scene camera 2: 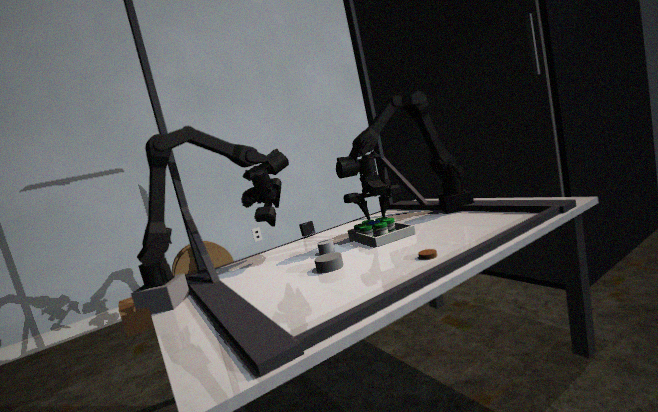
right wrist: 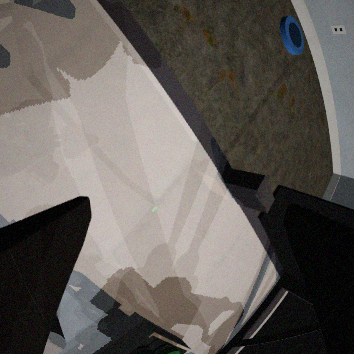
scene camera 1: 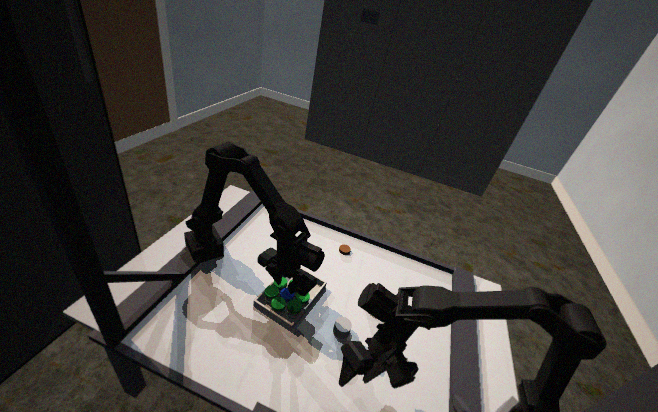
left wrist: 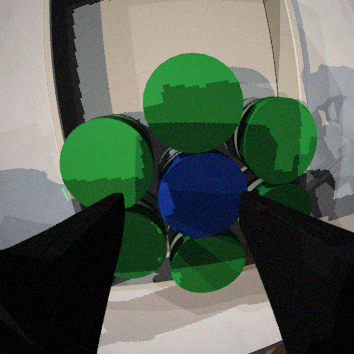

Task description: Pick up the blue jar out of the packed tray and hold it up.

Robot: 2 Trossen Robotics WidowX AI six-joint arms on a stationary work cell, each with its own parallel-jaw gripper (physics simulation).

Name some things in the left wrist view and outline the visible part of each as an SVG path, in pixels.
My left gripper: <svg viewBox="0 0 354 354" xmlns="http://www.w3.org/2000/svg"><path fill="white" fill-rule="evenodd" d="M123 193L113 192L46 230L10 247L0 249L0 354L96 354L122 241L125 217ZM241 191L238 215L244 237L272 308L286 353L354 354L354 232L310 216L255 192Z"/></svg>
A blue jar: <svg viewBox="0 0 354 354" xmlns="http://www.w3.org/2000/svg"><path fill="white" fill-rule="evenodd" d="M167 148L158 164L156 189L158 208L164 221L178 233L191 237L214 235L229 227L239 217L238 204L241 191L247 191L247 182L239 166L216 148L200 153L186 153L170 147Z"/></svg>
A green jar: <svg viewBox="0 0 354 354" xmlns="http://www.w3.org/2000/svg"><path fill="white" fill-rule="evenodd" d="M240 168L247 182L247 191L255 192L310 215L311 200L309 194L295 181L272 184L260 179L249 171L246 166Z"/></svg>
A green jar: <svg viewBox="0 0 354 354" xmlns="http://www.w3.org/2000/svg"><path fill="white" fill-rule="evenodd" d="M243 98L243 111L240 122L233 134L224 142L227 150L233 157L242 162L249 171L268 183L283 184L300 176L310 164L317 144L316 125L309 110L301 102L290 97Z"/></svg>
A green jar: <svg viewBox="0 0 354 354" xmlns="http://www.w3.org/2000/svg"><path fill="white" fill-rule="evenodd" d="M168 225L167 239L171 276L174 282L181 288L191 292L214 291L231 283L242 271L245 264L245 252L230 227L214 235L191 237L178 233Z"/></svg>
